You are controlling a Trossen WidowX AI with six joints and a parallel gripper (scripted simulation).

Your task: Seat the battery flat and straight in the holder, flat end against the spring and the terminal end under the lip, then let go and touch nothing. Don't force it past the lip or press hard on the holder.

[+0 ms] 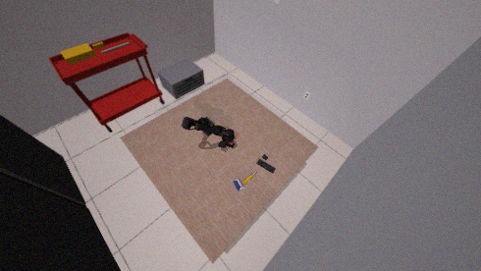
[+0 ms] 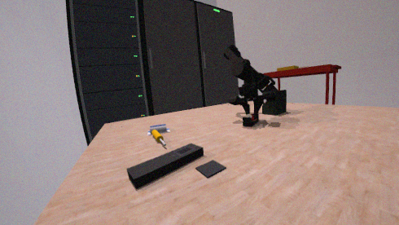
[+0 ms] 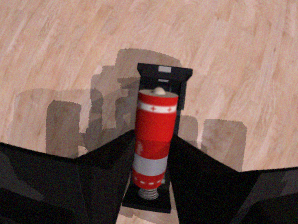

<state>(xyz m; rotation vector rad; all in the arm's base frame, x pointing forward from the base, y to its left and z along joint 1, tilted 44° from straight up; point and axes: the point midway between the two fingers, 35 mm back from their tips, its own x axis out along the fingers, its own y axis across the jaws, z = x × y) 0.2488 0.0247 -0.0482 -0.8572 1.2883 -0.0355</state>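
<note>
Right now the battery is 1 cm above my gripper tip. The rest, counted from my gripper tip: thin black plate (30 cm ahead, 18 cm to the left, 2 cm below); then yellow screwdriver (36 cm ahead, 5 cm to the right, 1 cm below); then long black bar (37 cm ahead, 12 cm to the left).
</note>
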